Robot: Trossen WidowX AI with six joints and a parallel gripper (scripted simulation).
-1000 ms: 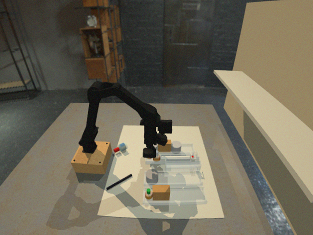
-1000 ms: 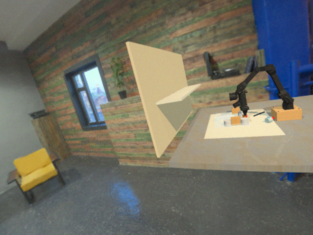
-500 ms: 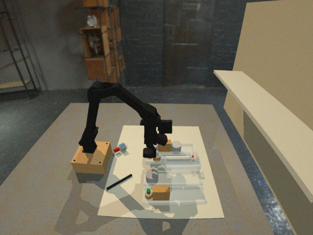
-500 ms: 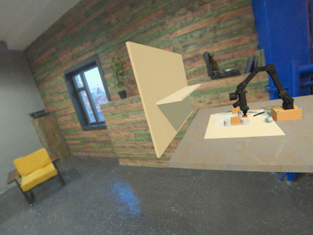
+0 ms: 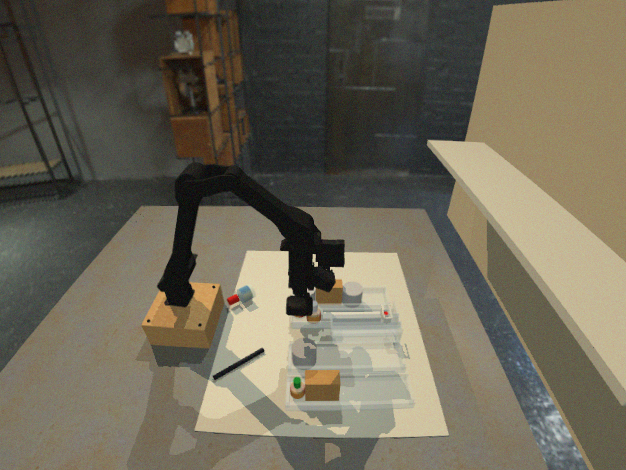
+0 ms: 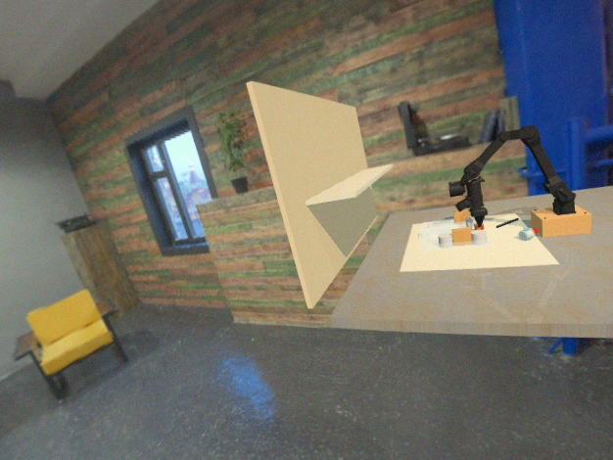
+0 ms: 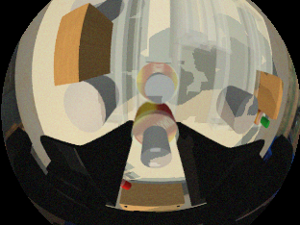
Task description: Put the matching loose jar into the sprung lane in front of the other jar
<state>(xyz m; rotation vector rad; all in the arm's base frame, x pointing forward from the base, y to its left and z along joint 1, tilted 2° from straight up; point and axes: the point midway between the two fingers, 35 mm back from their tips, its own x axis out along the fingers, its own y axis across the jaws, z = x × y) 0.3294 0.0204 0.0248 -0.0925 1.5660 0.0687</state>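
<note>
My gripper tip is 15 cm short of the clear sprung lane, 1 cm to the left of it and 4 cm above it. Also, from my gripper tip: pusher plate: 15 cm ahead, 2 cm to the right, 1 cm below; black stick: 13 cm behind, 16 cm to the right, 5 cm below; red mark: 23 cm ahead, 2 cm to the right, 1 cm above.
</note>
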